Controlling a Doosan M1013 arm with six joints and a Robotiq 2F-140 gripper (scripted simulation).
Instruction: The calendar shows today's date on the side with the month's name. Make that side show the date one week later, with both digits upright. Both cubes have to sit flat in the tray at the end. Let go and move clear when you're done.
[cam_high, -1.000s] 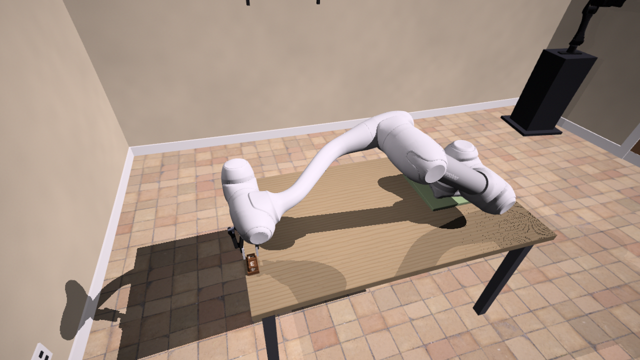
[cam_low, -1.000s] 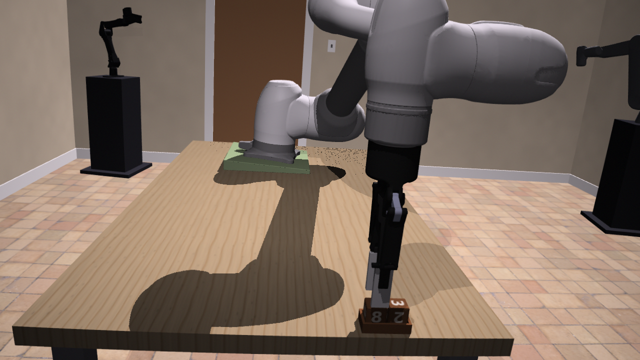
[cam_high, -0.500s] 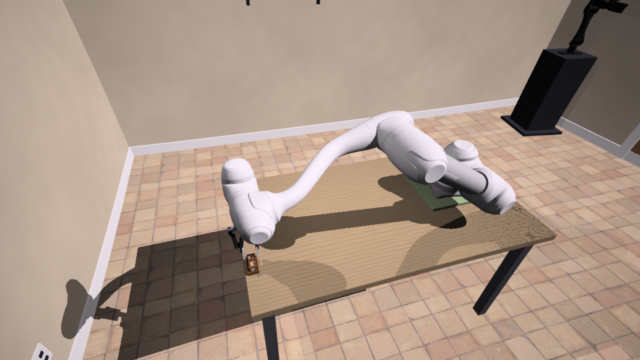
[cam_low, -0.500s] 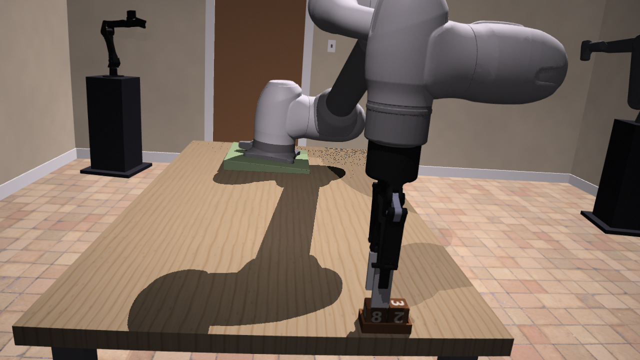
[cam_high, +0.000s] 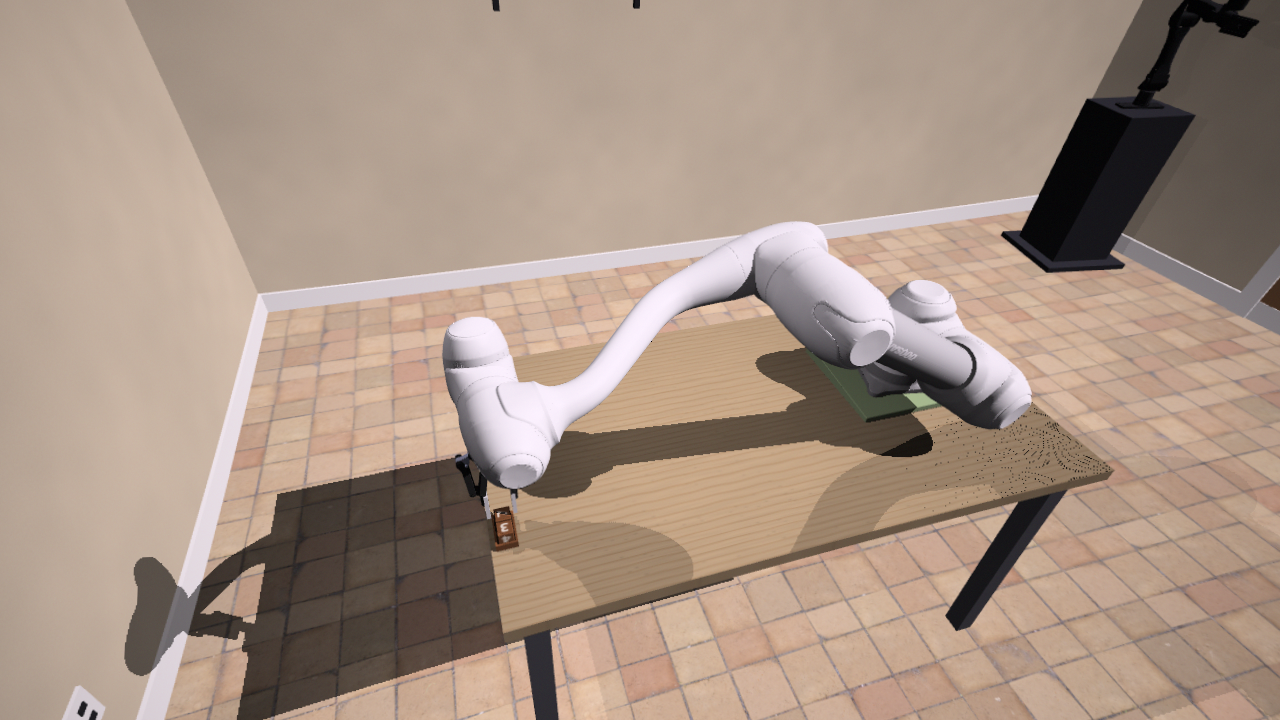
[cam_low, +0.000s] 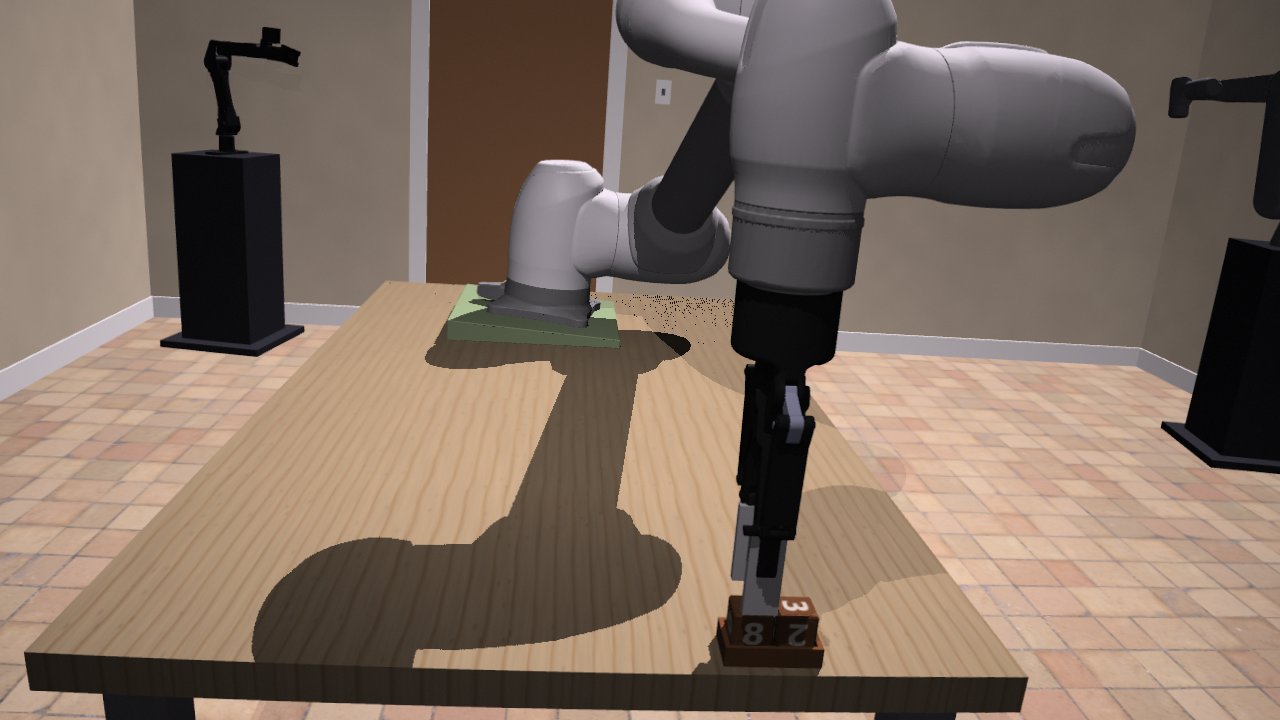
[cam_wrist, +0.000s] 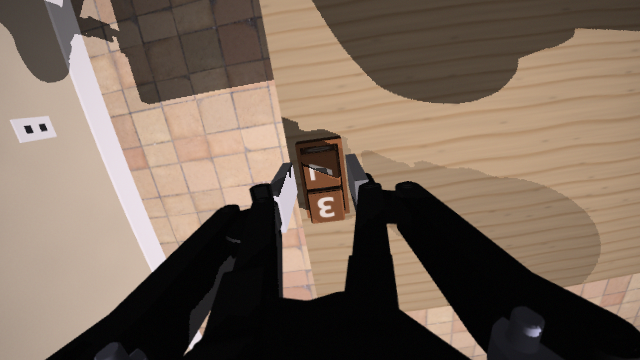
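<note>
Now: the brown tray 2 cm to the left of my hand and 7 cm below it.
</note>
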